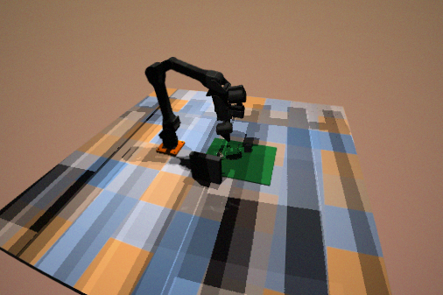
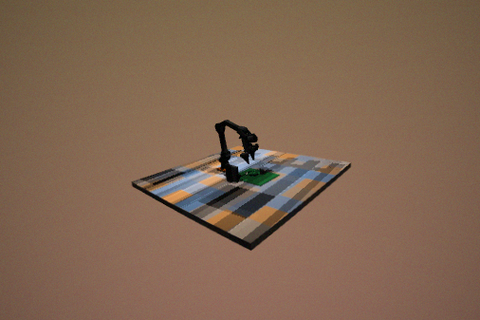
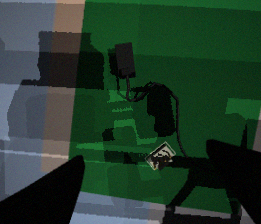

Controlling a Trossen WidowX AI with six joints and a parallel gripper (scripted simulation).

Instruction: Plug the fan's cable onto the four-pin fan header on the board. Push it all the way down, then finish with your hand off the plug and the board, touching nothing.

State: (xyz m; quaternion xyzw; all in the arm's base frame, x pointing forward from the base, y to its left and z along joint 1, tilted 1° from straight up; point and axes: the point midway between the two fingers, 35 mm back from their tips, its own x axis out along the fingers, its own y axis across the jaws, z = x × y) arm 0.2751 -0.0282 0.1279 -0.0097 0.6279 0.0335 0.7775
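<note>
Right now my gripper tip is 4 cm past the pale fan header, 2 cm to the left of it and 10 cm above it. From my gripper tip the other things lie so: green board: 4 cm ahead, 4 cm to the right, 11 cm below; black fan: 7 cm behind, 16 cm to the right, 4 cm below.
</note>
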